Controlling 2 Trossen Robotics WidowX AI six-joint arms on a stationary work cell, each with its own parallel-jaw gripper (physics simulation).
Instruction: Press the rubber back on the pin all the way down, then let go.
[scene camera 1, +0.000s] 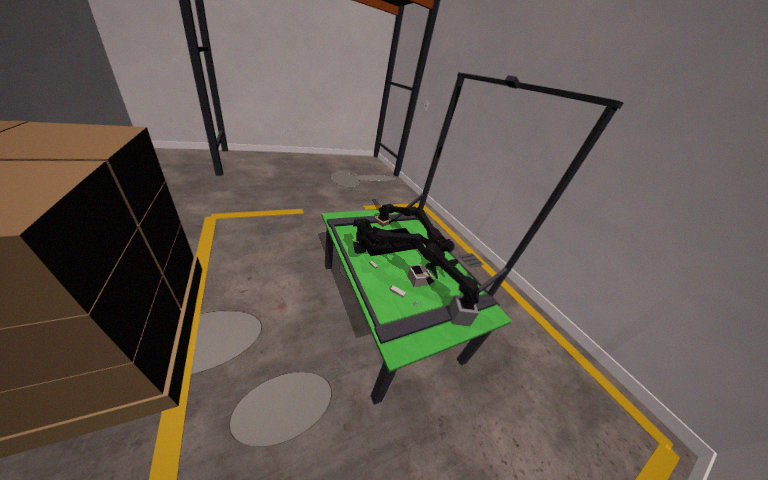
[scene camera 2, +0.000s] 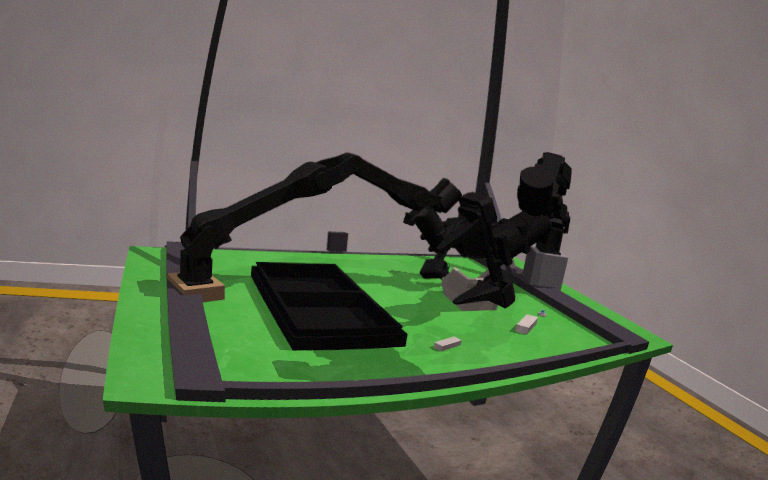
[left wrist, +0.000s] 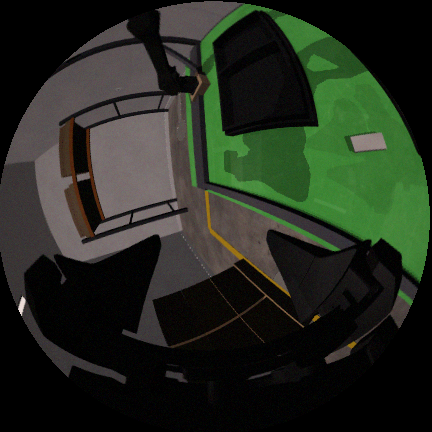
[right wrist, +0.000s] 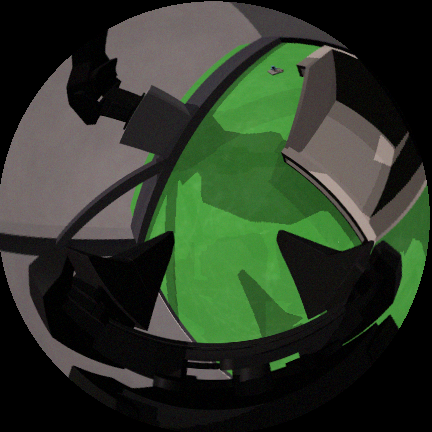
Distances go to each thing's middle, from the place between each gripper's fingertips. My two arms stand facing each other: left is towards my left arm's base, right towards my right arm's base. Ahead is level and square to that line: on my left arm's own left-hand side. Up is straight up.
Labels:
My left gripper is now 310 mm past the black tray (scene camera 2: 317, 306), 160 mm above it and 80 mm to the left of it. Round my left hand: grey open box (scene camera 2: 455, 283) (320 mm behind, 290 mm to the left, 140 mm below); then grey base block (scene camera 2: 543, 269) (590 mm to the left, 380 mm behind, 120 mm below).
My right hand is 140 mm short of the grey open box and 60 mm to the left of it. Round my right hand: grey base block: 80 mm ahead, 240 mm to the left, 20 mm above; black tray: 150 mm ahead, 430 mm to the right, 10 mm below.

